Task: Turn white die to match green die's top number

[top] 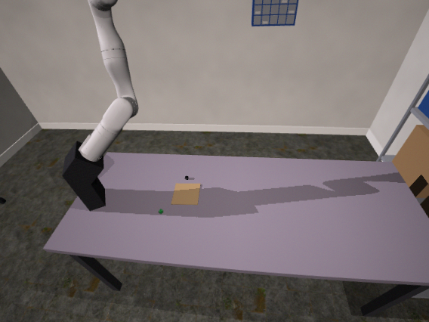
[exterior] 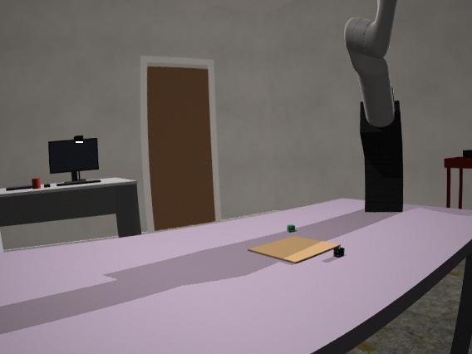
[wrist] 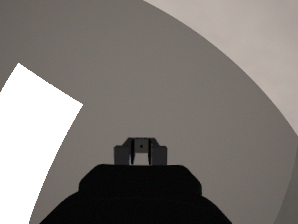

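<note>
My hand is 410 mm short of the tan mat, 390 mm to the left of it and 1450 mm above it. Also, from my hand: green die: 350 mm ahead, 540 mm to the right, 1440 mm below; black die: 360 mm ahead, 290 mm to the right, 1440 mm below; white die: 10 mm above.
</note>
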